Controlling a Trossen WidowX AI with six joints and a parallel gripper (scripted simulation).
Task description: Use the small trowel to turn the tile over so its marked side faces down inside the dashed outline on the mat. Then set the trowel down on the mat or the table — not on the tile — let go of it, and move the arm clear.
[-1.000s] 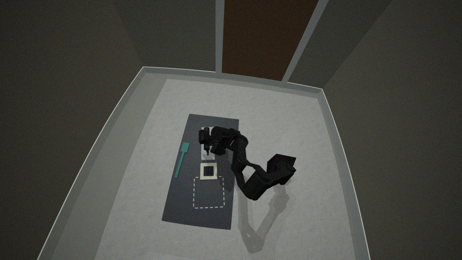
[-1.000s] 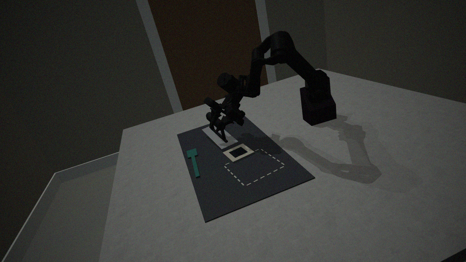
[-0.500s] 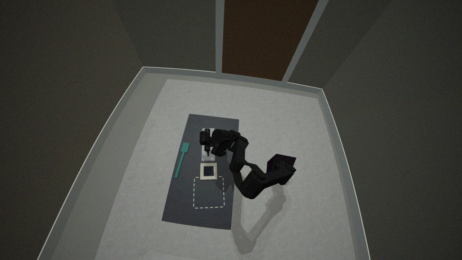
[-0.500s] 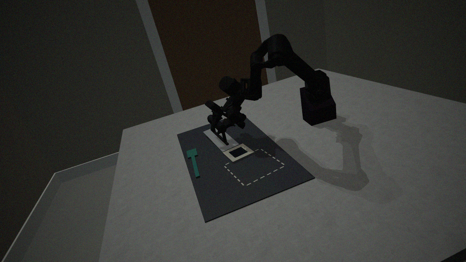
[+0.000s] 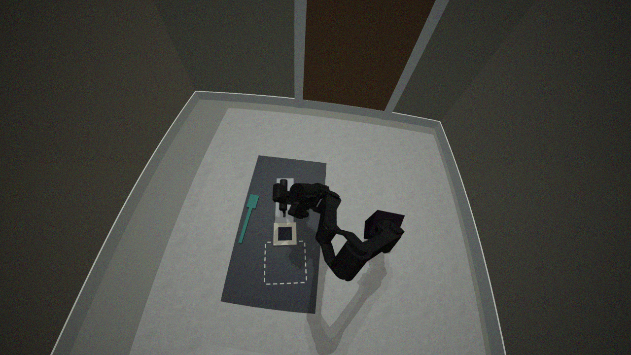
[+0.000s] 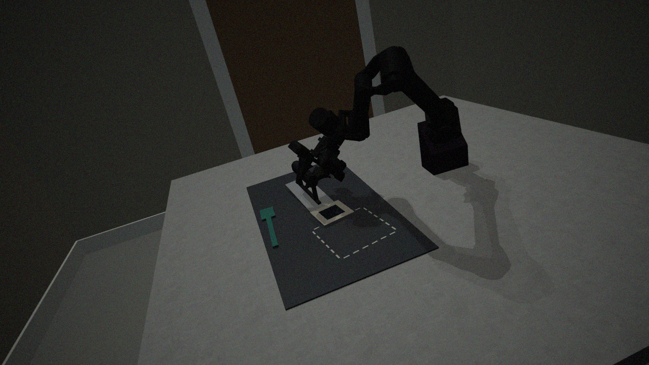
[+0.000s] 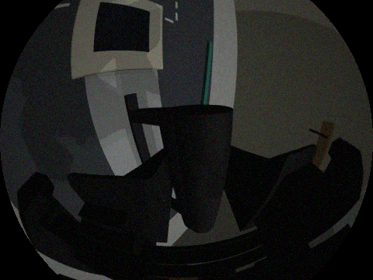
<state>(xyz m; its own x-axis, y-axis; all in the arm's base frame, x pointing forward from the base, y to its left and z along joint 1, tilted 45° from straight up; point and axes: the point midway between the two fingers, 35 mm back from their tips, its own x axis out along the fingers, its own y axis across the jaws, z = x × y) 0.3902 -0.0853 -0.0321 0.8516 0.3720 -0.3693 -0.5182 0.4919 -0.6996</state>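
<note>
The dark mat is 8 cm below my gripper tip, 7 cm to the left of it and 2 cm behind it. Also, from my gripper tip: green trowel 12 cm ahead, 5 cm below, 4 cm to the left; tile 11 cm to the left, 5 cm below, 4 cm behind.
</note>
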